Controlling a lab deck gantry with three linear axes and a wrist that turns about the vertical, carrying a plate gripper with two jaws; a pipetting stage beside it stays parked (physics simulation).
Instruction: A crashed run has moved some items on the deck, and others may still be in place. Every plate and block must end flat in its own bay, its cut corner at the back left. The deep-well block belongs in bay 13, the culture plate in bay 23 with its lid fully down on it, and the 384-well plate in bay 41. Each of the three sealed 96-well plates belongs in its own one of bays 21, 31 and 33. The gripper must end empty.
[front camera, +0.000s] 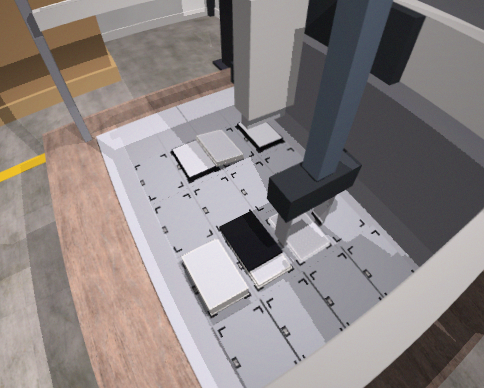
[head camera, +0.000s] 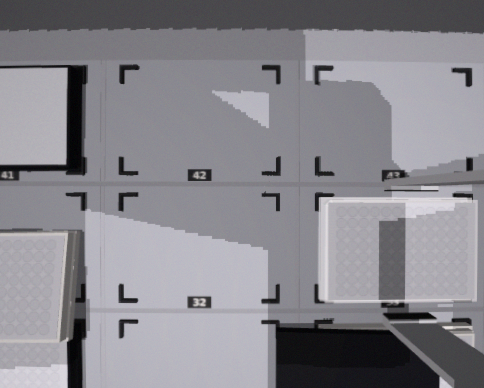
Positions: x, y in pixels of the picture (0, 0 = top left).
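My gripper: visible, front camera view and head camera view. Same spot on the gripper: (front camera: 280, 227) and (head camera: 442, 351). Deep-well block: visible, front camera view (217, 280); out of frame in head camera view.
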